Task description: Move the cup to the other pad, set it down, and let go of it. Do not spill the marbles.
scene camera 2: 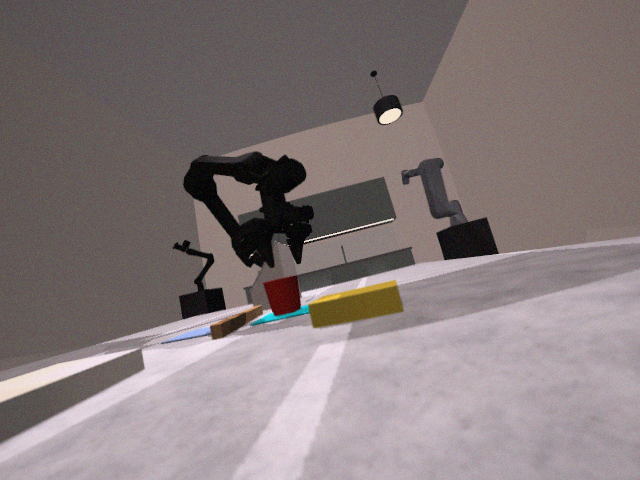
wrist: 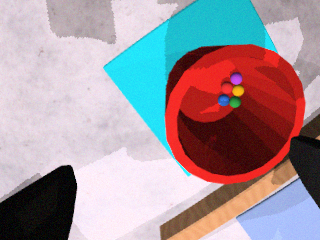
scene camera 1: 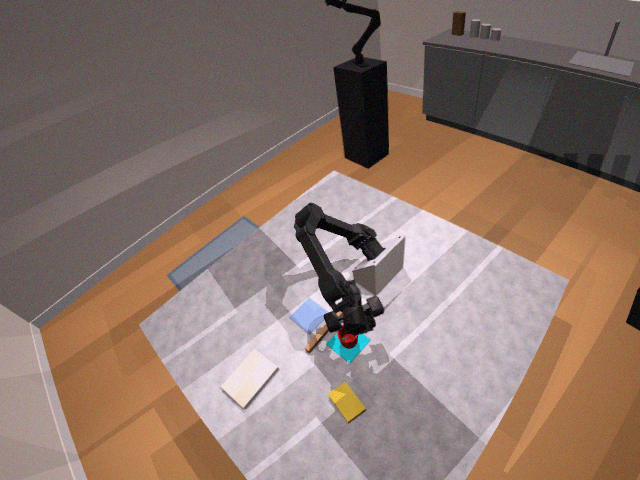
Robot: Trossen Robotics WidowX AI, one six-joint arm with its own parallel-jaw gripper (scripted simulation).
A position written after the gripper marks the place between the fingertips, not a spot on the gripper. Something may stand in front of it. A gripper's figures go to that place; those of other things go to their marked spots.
The gripper (scene camera 2: 286, 265) is 0.52 m from the lens. A red cup (scene camera 2: 283, 294): 0.46 m from the lens. A wooden bar (scene camera 2: 223, 328) is 0.42 m from the lens.
